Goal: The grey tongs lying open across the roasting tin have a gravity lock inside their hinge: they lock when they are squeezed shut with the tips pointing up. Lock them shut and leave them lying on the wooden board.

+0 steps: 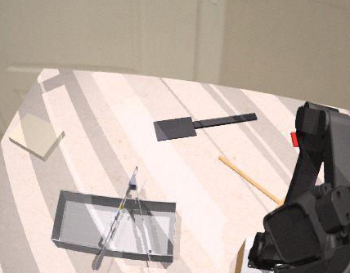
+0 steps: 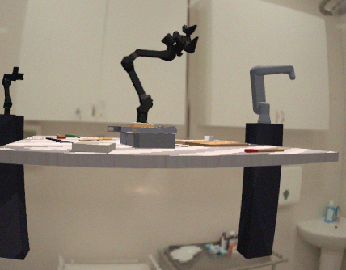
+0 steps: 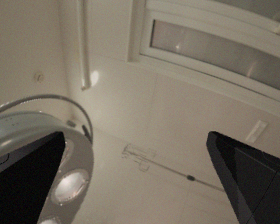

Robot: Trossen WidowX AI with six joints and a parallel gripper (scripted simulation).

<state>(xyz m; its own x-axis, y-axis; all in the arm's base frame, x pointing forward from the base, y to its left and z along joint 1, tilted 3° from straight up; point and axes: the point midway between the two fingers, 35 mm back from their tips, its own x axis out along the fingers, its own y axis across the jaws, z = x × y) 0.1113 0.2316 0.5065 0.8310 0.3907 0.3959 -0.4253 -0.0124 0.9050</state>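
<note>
The grey roasting tin is 240 mm ahead of my gripper tip, 280 mm to the right of it and 580 mm below it. The rest, counted from my gripper tip: black spatula (120 mm ahead, 700 mm to the right, 610 mm below); then wooden board (50 mm ahead, 60 mm to the left, 610 mm below); then white object (440 mm behind, 200 mm to the left, 600 mm below).
</note>
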